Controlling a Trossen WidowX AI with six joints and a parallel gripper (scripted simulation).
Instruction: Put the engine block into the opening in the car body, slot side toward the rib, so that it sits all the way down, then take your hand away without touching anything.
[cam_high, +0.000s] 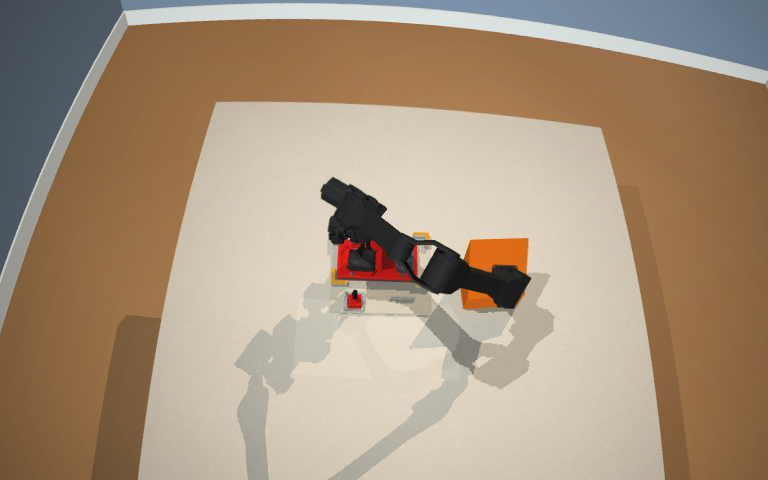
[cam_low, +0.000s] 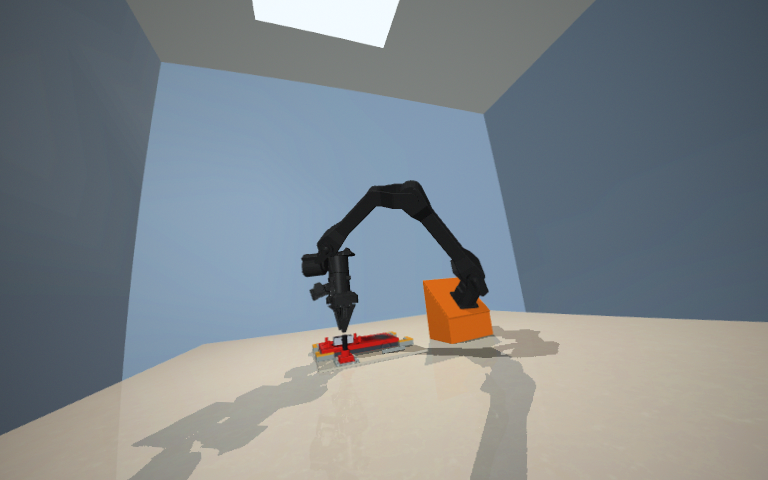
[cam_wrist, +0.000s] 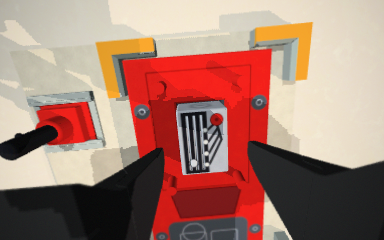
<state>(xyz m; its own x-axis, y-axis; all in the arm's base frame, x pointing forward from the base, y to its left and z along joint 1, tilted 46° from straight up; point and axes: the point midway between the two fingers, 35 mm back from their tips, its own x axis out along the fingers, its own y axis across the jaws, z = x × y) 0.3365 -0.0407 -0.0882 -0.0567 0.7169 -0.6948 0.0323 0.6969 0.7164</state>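
The engine block is 30 mm below my gripper tip. Round my gripper tip: fixture 40 mm below, 40 mm behind, 20 mm to the left.
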